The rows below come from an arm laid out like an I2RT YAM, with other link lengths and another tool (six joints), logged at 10 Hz.
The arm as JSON. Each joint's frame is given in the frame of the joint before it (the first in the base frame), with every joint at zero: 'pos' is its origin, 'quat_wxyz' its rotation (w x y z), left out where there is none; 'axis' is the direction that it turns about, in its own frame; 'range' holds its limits. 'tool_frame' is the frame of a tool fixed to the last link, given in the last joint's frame.
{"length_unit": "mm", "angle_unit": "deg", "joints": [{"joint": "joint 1", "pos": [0.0, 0.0, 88.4], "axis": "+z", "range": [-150.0, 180.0]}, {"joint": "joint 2", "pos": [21.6, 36.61, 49.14], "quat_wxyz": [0.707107, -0.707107, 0.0, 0.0], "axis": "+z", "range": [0.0, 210.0]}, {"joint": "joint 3", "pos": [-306.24, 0.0, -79.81], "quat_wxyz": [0.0, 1.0, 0.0, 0.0], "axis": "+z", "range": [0.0, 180.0]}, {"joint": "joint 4", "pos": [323.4, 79.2, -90.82], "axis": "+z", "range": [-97.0, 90.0]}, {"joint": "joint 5", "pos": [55.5, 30.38, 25.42], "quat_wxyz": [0.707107, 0.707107, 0.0, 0.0], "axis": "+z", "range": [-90.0, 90.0]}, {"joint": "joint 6", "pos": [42.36, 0.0, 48.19], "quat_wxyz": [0.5, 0.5, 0.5, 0.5], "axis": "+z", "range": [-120.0, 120.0]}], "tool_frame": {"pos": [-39.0, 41.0, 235.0], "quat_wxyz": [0.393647, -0.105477, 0.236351, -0.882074]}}
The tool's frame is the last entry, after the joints.
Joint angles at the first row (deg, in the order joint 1, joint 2, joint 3, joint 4, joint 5, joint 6):
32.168, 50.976, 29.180, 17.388, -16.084, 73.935
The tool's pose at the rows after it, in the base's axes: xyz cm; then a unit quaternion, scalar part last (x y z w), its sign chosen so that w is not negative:
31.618, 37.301, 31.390, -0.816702, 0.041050, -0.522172, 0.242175
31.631, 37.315, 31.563, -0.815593, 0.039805, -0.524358, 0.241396
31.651, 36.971, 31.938, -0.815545, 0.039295, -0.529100, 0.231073
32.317, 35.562, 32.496, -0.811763, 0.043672, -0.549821, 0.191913
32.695, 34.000, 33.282, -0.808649, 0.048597, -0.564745, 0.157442
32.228, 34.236, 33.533, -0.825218, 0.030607, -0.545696, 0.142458
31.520, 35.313, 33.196, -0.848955, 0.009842, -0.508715, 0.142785
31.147, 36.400, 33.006, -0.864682, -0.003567, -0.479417, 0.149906
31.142, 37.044, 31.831, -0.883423, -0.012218, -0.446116, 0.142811
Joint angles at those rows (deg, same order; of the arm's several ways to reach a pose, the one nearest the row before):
32.168, 50.978, 29.179, 17.444, -16.128, 74.045
32.168, 50.973, 29.416, 17.312, -16.112, 73.766
32.169, 49.922, 30.265, 14.933, -15.325, 72.705
32.078, 47.485, 31.951, 9.741, -11.723, 69.053
31.764, 44.952, 33.832, 4.384, -8.734, 66.163
31.640, 45.966, 38.427, -3.036, -9.831, 64.998
31.641, 48.899, 43.001, -9.330, -12.688, 65.520
31.630, 51.832, 46.143, -12.499, -15.278, 66.429
31.641, 54.925, 48.930, -16.404, -16.549, 66.941

